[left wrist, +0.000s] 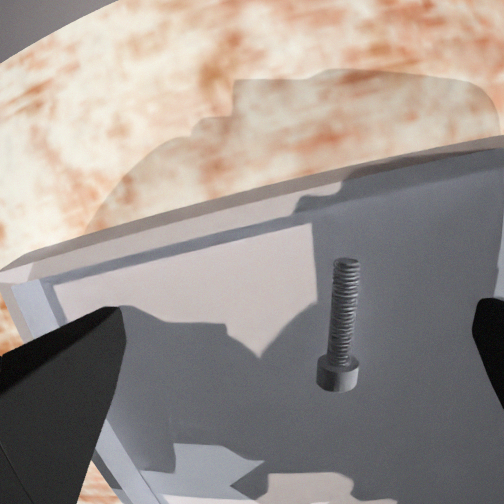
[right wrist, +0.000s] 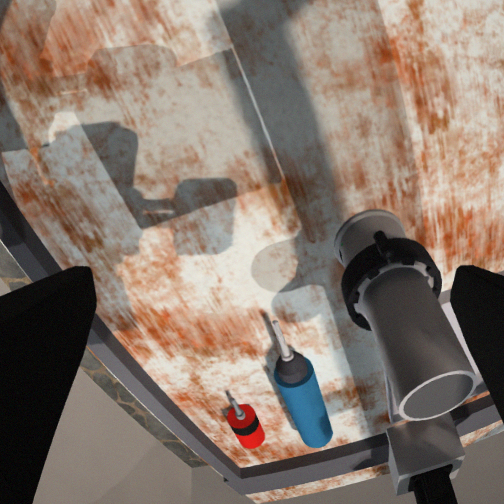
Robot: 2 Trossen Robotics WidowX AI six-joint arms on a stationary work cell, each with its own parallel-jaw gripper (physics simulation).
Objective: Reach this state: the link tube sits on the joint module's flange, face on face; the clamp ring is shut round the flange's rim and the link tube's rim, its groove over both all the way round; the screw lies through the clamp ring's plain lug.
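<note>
In the left wrist view a grey socket-head screw point(left wrist: 341, 327) lies flat in a shallow grey tray point(left wrist: 280, 350), head toward me. My left gripper point(left wrist: 300, 380) hovers above it, open and empty, one finger at each side of the view. In the right wrist view the grey link tube point(right wrist: 417, 340) stands on the joint module point(right wrist: 367, 235), with the black clamp ring point(right wrist: 387, 277) around their joint. My right gripper point(right wrist: 270, 380) is open and empty, apart from the tube, whose open end lies close to the right finger.
A blue-handled driver point(right wrist: 300, 390) and a small red-handled driver point(right wrist: 244, 425) lie on the rust-stained table top near its front edge. A grey block point(right wrist: 425, 455) sits below the tube. The tray's raised rim point(left wrist: 165, 220) borders the screw's area.
</note>
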